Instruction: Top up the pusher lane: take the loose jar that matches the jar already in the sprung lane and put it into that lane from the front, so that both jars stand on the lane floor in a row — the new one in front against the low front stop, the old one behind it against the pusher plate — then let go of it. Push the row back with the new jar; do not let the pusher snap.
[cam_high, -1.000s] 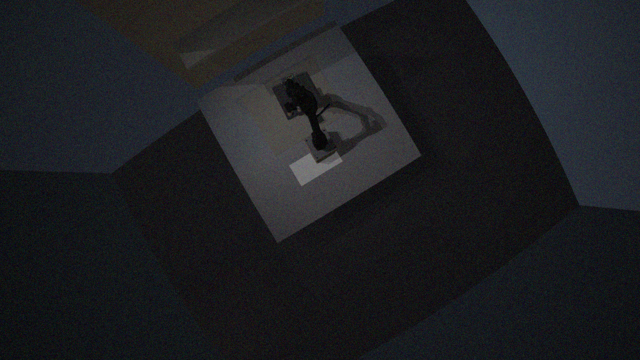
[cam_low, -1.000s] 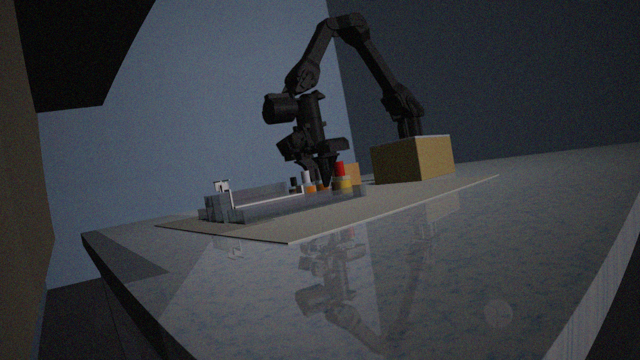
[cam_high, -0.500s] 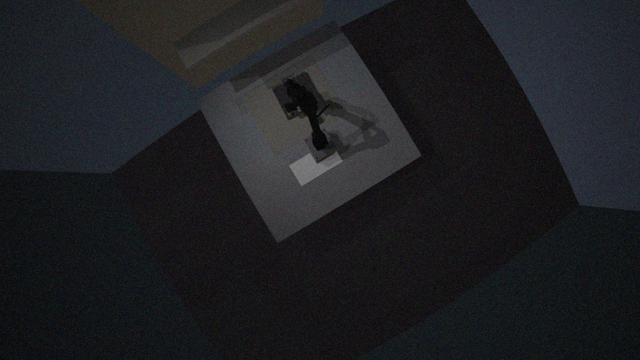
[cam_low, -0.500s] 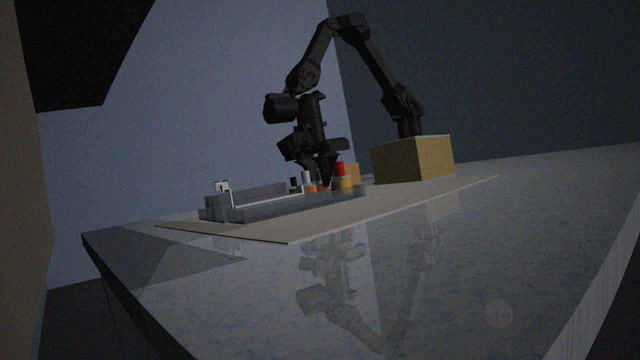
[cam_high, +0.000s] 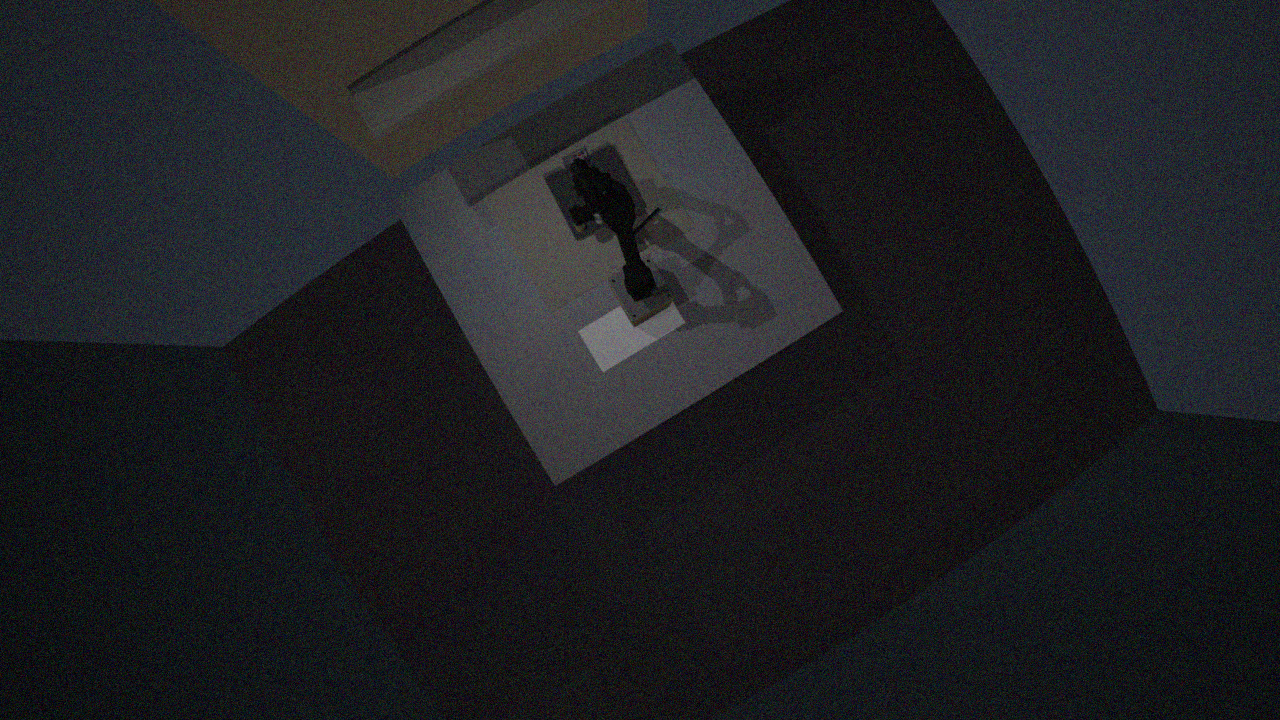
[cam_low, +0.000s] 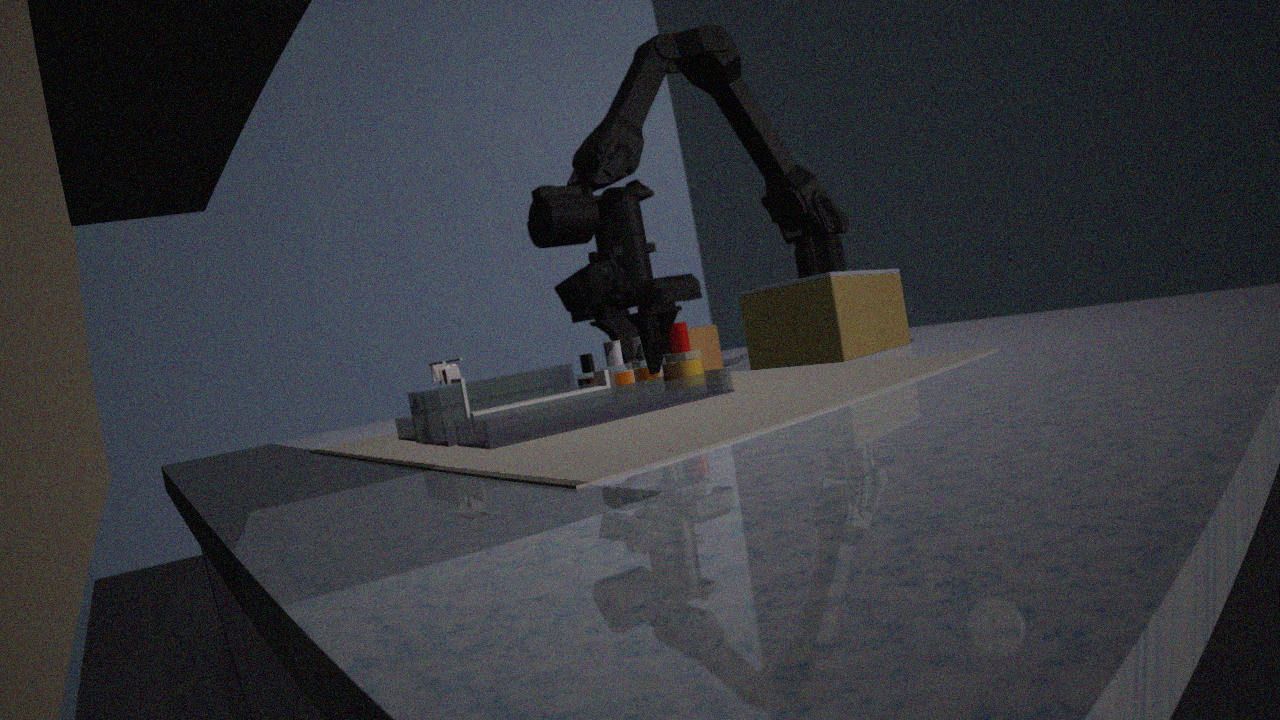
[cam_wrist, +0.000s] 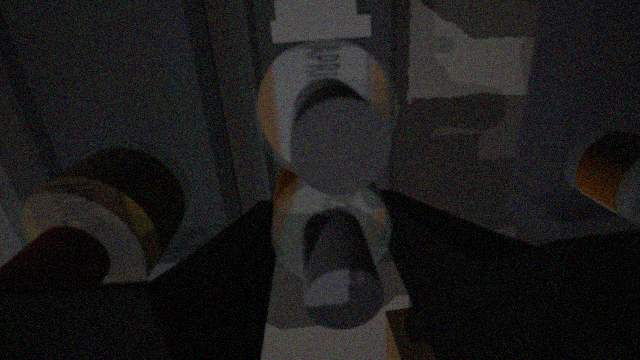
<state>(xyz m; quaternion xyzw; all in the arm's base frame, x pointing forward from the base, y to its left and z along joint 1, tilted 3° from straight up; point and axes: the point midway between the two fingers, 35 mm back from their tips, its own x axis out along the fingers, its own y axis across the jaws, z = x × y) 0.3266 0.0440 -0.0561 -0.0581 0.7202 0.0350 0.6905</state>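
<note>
Now: the pale mat 50 mm ahead of my gripper tip, 30 mm to the left of it and 30 mm below it. Also, from my gripper tip: thin dark rod 160 mm to the right, 70 mm behind, 20 mm below; pusher lane 140 mm ahead, 10 mm to the right, 10 mm below; pale pusher plate 150 mm ahead, 20 mm above, 10 mm to the right.
</note>
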